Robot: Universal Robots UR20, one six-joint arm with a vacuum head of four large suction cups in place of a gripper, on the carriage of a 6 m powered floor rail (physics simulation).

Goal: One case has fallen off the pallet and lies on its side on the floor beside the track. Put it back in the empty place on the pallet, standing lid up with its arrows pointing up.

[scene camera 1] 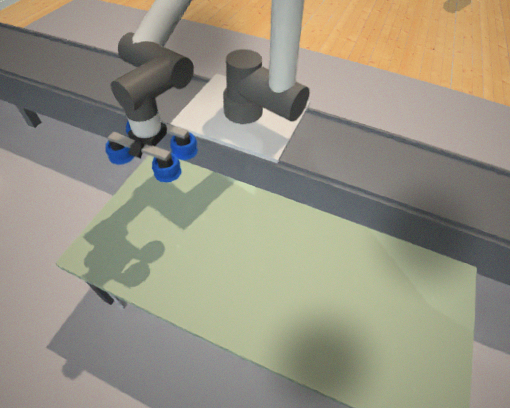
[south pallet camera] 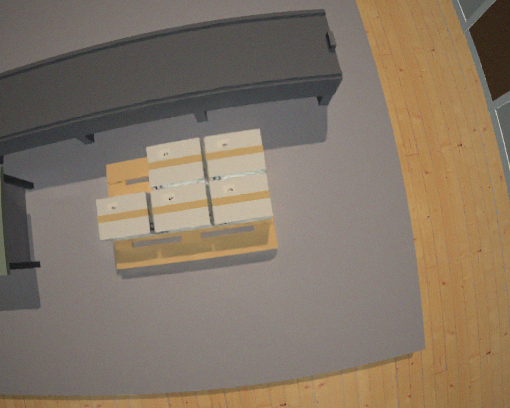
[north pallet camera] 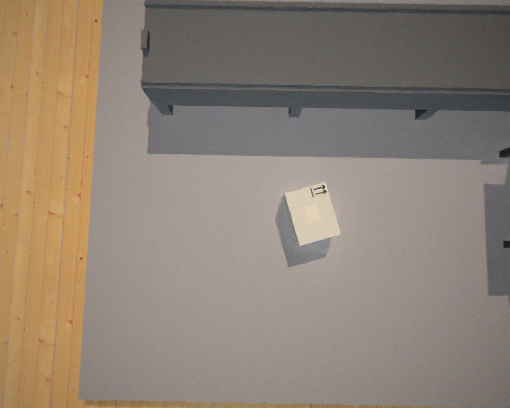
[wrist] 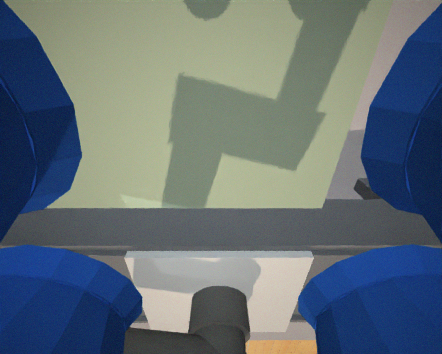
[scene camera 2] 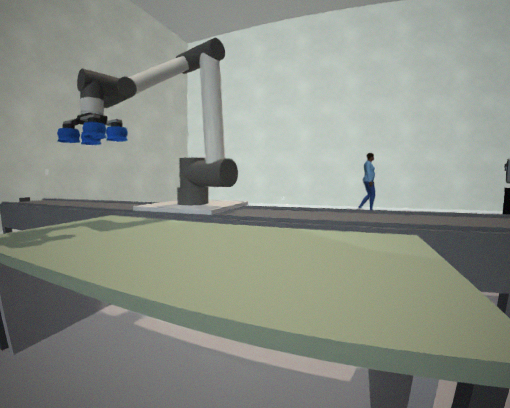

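Where they show: hand at its tool point: (wrist: 221, 231) (scene camera 2: 92, 140); arm's base at its link origin: (scene camera 1: 243, 111) (wrist: 219, 301) (scene camera 2: 193, 203).
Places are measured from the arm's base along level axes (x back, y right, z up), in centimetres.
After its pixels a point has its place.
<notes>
The fallen case (north pallet camera: 311, 225) @(x -114.0, y 177.4, z -29.2 cm) lies on its side on the floor in the north pallet camera, below the rail. Its upward face has a pale label and printed arrows that point to the right of the picture. The pallet (south pallet camera: 190, 249) @(x -127.2, y -279.2, z -42.6 cm) in the south pallet camera bears several white cases (south pallet camera: 181, 220) @(x -108.6, y -281.0, z -13.5 cm) with tan tape across their lids. Its upper left corner is bare wood, the empty place. My gripper (scene camera 1: 150, 149) @(x -85.0, y 0.0, z 39.9 cm) (scene camera 2: 93, 134) (wrist: 221, 200) @(x -85.0, y 0.0, z 39.9 cm), the head with four blue suction cups, hangs high near the table's left end, beside the rail. It is open, with nothing on the cups.
A green table (scene camera 1: 280, 260) @(x -85.1, y -58.0, z -4.0 cm) (scene camera 2: 260, 270) @(x -106.2, y -95.0, z -4.0 cm) (wrist: 120, 100) @(x -83.9, y -24.4, z -4.0 cm) stands alongside the rail (scene camera 1: 400, 160) (north pallet camera: 320, 50) (south pallet camera: 200, 60). The arm's white carriage (scene camera 1: 270, 137) @(x -14.9, y -24.5, z 0.0 cm) (scene camera 2: 225, 205) @(x -4.0, y -31.1, z 0.0 cm) (wrist: 285, 290) @(x -8.5, y 28.2, z 0.0 cm) is on the rail. A person (scene camera 2: 369, 175) in blue is beyond the rail.
</notes>
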